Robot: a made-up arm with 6 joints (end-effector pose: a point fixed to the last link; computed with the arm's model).
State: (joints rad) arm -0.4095 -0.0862 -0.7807 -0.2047 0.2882 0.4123
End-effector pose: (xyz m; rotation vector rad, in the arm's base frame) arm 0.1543 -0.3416 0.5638 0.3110 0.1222 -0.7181
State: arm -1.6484 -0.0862 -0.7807 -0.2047 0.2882 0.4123
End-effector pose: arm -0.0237 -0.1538 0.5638 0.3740 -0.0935 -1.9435
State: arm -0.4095 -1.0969 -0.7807 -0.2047 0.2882 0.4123
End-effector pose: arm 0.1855 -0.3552 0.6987 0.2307 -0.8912 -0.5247
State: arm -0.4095 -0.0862 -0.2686 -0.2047 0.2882 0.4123
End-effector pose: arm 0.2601 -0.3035 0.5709 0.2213 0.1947 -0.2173
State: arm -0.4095 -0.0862 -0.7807 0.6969 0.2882 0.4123
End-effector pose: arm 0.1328 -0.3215 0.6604 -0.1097 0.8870 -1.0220
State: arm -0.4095 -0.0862 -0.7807 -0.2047 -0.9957 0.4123
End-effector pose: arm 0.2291 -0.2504 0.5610 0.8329 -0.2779 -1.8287
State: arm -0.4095 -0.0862 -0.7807 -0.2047 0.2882 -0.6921
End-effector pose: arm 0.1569 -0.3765 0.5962 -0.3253 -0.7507 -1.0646
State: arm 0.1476 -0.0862 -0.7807 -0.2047 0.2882 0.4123
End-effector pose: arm 0.2763 -0.3311 0.5638 0.2600 0.1988 -0.1661
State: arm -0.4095 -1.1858 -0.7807 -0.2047 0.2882 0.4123
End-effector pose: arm 0.1820 -0.3536 0.7109 0.2211 -0.9791 -0.5019
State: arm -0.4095 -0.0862 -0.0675 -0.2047 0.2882 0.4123
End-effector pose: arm 0.2942 -0.2747 0.5726 0.1839 0.2204 -0.0207
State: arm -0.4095 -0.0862 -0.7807 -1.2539 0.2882 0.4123
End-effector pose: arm 0.2614 -0.3395 0.5191 0.7269 -0.7529 -0.2546
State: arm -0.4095 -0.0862 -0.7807 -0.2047 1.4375 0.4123
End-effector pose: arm 0.2039 -0.4293 0.6002 -0.1603 0.4022 0.2974
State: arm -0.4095 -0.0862 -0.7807 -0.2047 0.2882 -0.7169
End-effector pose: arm 0.1566 -0.3769 0.5972 -0.3403 -0.7705 -1.0705
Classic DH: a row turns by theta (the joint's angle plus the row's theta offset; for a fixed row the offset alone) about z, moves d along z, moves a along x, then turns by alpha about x. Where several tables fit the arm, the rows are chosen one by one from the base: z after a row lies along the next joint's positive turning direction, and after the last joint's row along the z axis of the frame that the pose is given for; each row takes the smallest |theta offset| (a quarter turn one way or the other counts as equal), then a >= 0, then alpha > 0; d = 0 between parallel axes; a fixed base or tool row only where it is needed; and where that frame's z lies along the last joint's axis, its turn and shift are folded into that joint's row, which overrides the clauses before.
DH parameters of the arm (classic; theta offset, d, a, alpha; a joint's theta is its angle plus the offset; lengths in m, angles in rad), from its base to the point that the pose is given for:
base (fixed): -0.5581 0 0.2322 0
joint 1: 0.5581 0.662 -0.057 -1.5708
joint 2: 0 -0.022 -0.01 1.5708
joint 3: 1.3223 -0.0854 0.088 -1.7555
joint 4: 0.0484 -0.2296 -0.0094 1.5194
joint 5: 1.5396 0.0317 0.0385 1.2564
joint 6: 0.2463 -0.0985 -0.0254 -1.3056
tool (fixed): -2.9293 -0.0391 0 0

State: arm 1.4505 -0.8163 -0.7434 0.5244 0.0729 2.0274
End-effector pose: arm 0.3356 -0.1622 0.7046 -0.1082 1.5946 1.1012
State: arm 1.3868 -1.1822 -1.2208 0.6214 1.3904 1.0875
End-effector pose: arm 0.4978 -0.2383 0.6774 -0.4837 0.6762 1.5153
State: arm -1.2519 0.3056 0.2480 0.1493 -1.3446 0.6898
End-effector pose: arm 0.2854 -0.1292 0.5160 0.8626 0.2333 -2.0530
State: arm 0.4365 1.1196 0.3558 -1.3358 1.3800 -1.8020
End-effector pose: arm 0.2036 -0.0471 0.3547 1.6157 -0.7016 -0.5364
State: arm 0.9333 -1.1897 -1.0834 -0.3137 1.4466 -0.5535
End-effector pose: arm 0.4809 -0.2784 0.7649 0.5368 -1.7900 0.7889
